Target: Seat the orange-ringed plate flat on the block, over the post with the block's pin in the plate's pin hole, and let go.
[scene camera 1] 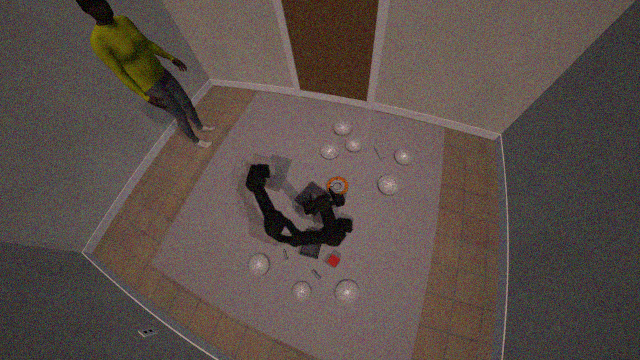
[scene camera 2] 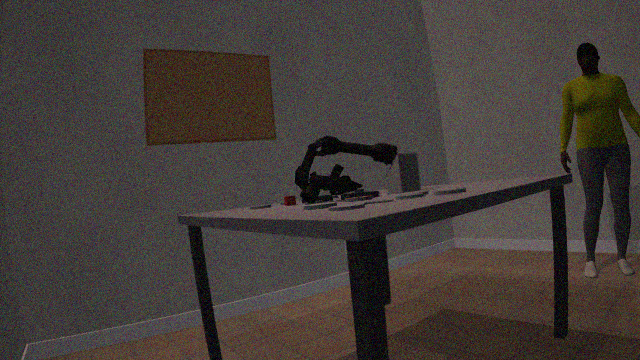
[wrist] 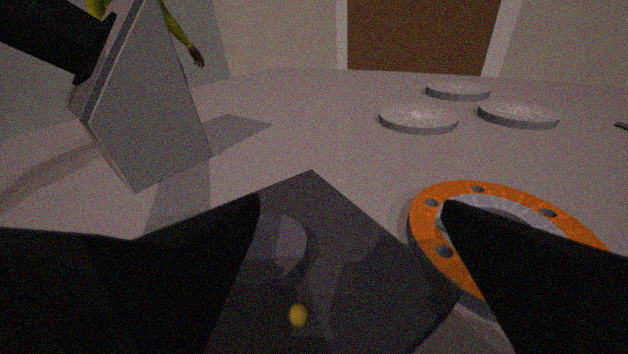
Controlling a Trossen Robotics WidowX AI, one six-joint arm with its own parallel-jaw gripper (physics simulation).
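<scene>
The orange-ringed plate lies flat beside the dark block, to its right in the wrist view. The block's top shows a pale round post and a small yellow pin, with the plate off both. My gripper is open and empty. In the wrist view its left finger covers the left part of the block, and its right finger hides part of the plate, including much of its centre. Finger contact cannot be judged. Plate and block are too small to make out in scene camera 2.
Pale discs lie around on the table. A grey upright panel stands left of the block in the wrist view. A red cube and small bars lie near the arm.
</scene>
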